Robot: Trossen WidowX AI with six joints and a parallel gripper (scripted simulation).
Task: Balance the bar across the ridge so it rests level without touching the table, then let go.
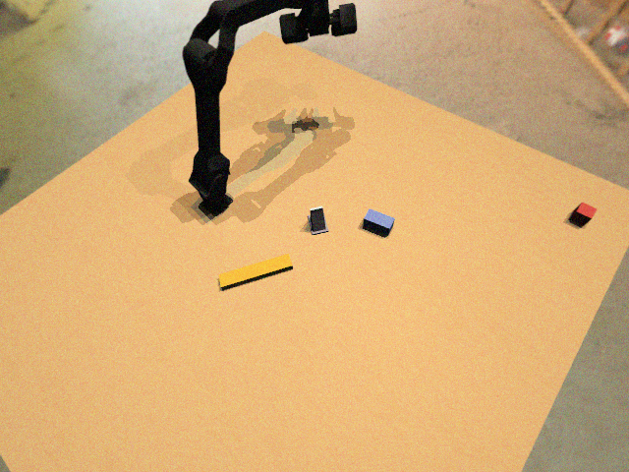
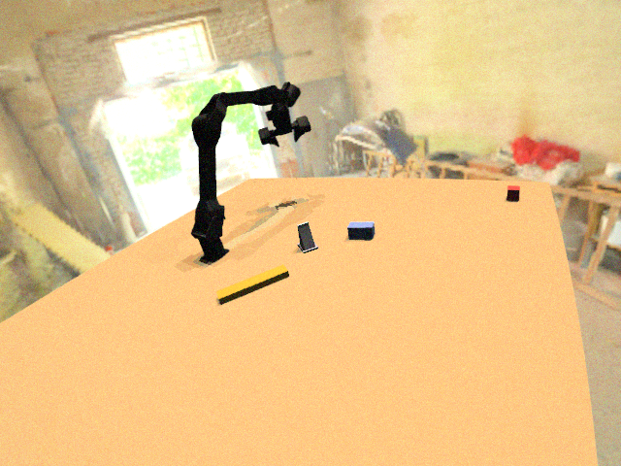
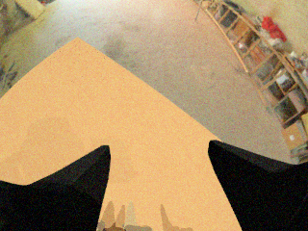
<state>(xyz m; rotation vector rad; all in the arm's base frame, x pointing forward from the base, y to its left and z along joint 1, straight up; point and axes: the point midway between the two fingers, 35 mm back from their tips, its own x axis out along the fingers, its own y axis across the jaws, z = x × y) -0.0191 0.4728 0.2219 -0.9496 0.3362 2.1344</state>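
My gripper tip is now 57 cm to the left of the yellow bar, 26 cm short of it and 19 cm above it. Also, from my gripper tip: blue block (41 cm ahead, 29 cm to the right, 18 cm below); then small red block (77 cm ahead, 18 cm below, 1 cm to the left).
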